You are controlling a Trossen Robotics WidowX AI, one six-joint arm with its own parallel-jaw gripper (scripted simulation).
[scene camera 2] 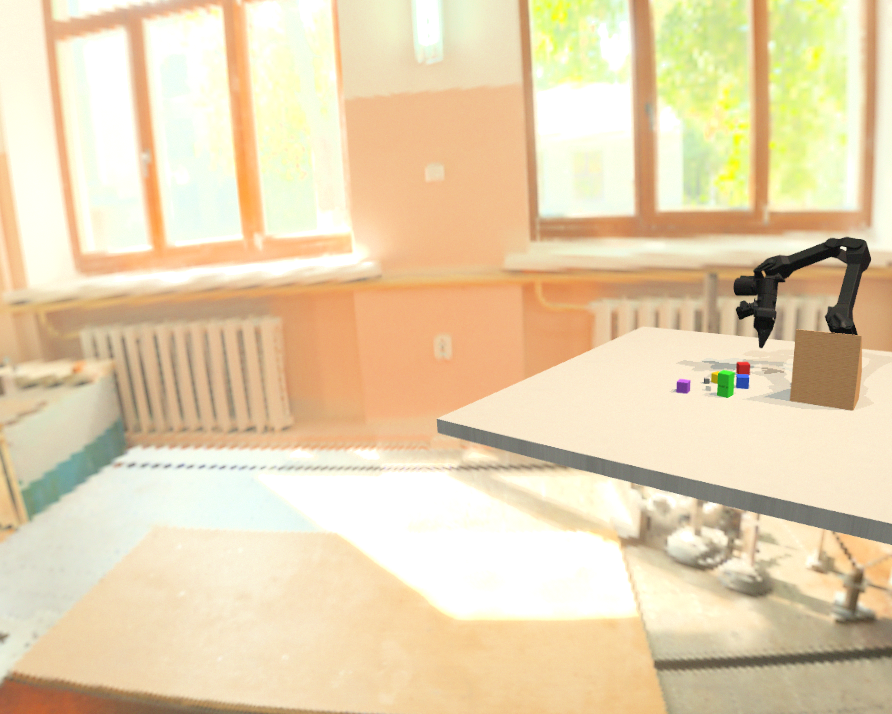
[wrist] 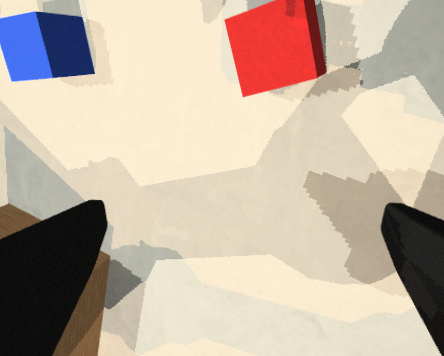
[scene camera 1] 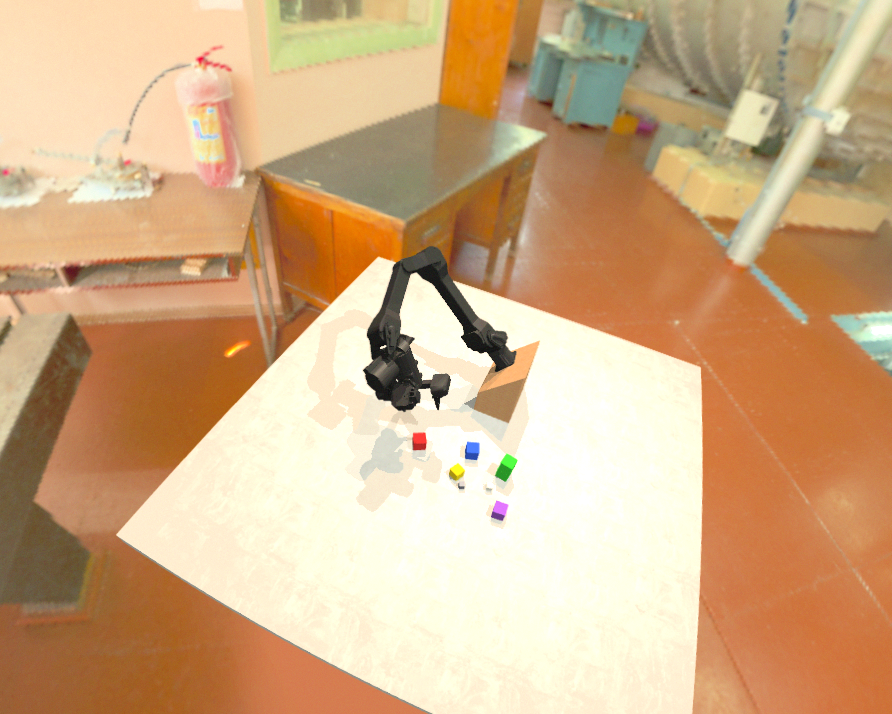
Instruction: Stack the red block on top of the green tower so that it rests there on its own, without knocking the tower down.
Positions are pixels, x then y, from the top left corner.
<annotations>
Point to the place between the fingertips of my gripper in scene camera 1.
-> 421, 410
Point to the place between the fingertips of my gripper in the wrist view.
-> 242, 214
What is my gripper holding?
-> Nothing.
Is my gripper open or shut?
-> Open.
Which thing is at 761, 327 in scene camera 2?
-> My gripper.
</annotations>
